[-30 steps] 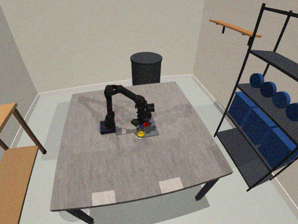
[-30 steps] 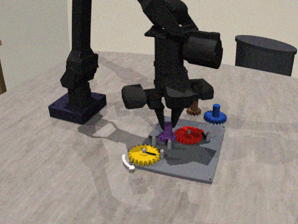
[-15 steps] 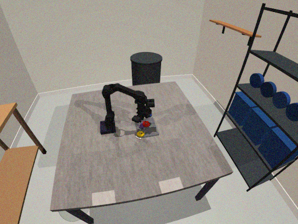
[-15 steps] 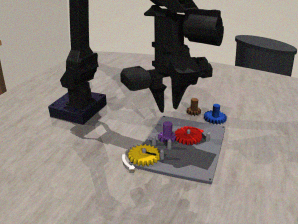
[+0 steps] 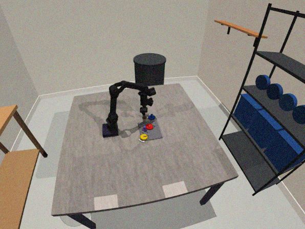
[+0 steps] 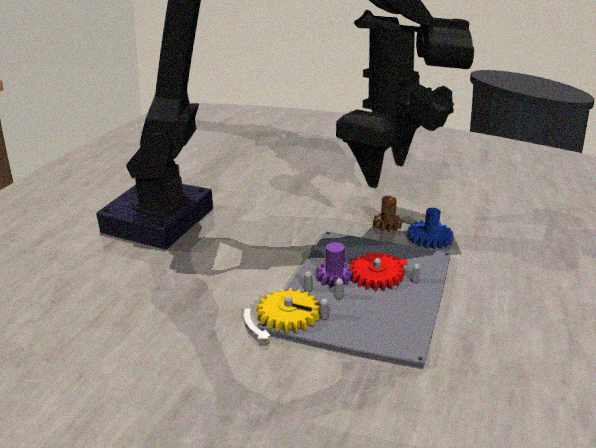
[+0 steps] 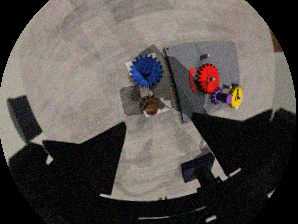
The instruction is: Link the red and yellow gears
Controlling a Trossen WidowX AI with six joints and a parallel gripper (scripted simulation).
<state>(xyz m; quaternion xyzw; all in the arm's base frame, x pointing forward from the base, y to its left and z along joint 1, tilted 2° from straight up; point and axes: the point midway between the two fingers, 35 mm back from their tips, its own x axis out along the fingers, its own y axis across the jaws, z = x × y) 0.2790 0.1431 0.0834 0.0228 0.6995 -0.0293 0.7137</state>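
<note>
Right now my gripper tip is 6 cm above the brown gear and 1 cm to the right of it. Round my gripper tip: blue gear (7 cm ahead, 6 cm below); red gear (13 cm to the right, 6 cm below, 4 cm ahead); purple gear (15 cm to the right, 5 cm below).
</note>
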